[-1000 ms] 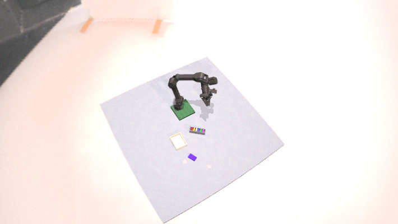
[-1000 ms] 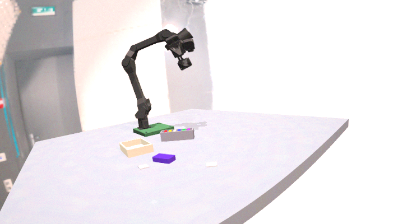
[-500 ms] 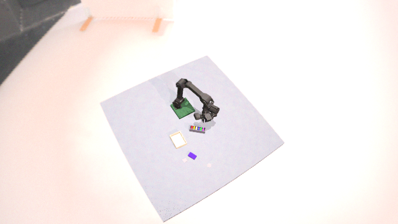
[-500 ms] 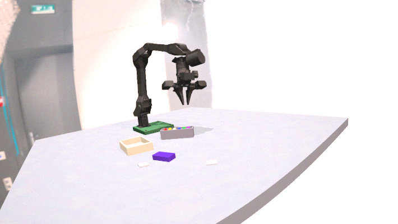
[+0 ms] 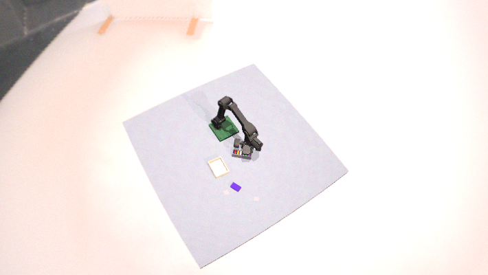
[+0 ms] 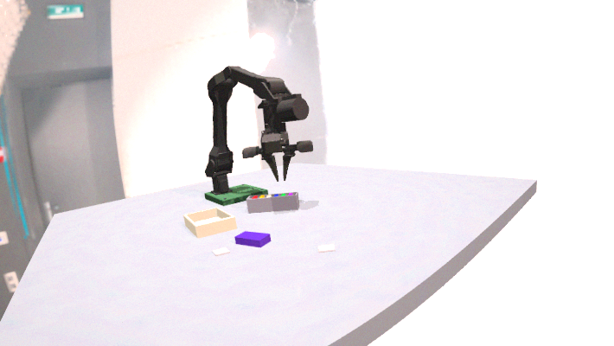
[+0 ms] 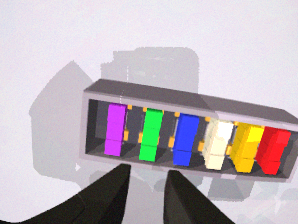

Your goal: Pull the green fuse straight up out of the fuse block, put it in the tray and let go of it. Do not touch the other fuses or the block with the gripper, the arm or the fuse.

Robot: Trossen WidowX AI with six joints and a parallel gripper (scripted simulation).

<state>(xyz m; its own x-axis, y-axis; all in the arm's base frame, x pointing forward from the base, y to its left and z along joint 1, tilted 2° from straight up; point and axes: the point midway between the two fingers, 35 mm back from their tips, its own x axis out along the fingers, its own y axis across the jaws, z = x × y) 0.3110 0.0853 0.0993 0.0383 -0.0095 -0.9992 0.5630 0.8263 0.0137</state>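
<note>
My gripper tip is now 5 cm above the green fuse. The rest, counted from my gripper tip: purple fuse 5 cm below, 2 cm to the left, 1 cm ahead; then blue fuse 5 cm below, 2 cm to the right, 1 cm behind; then cream fuse 5 cm below, 3 cm to the right, 2 cm behind.
</note>
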